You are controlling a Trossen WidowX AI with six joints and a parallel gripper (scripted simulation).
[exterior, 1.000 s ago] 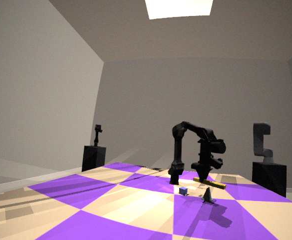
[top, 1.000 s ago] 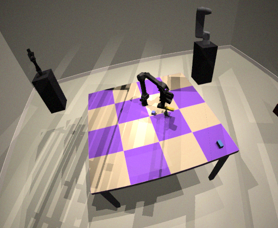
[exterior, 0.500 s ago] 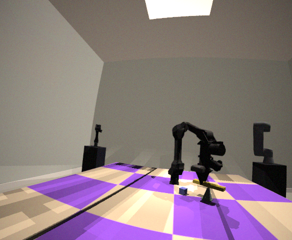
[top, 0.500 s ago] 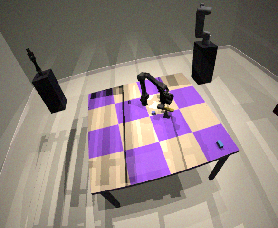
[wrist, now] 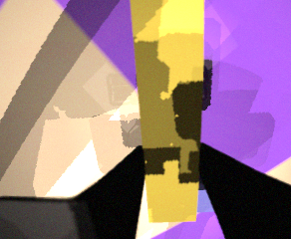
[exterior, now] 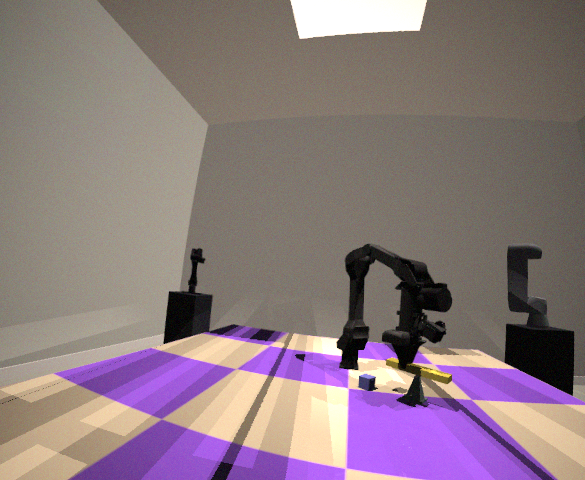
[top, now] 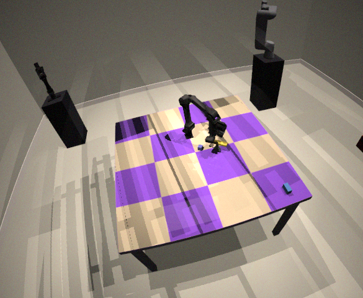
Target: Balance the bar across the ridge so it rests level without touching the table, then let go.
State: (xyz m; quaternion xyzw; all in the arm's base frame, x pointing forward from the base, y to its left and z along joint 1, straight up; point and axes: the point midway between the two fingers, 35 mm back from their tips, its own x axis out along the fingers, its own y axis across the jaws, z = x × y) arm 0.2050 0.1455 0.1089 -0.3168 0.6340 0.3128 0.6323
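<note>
Right now my gripper tip is 20 mm to the right of the yellow bar and 20 mm short of it. Also, from my gripper tip: light blue block 540 mm ahead, 350 mm to the left, 60 mm below; then dark blue cube 100 mm to the right, 60 mm below, 20 mm behind.
</note>
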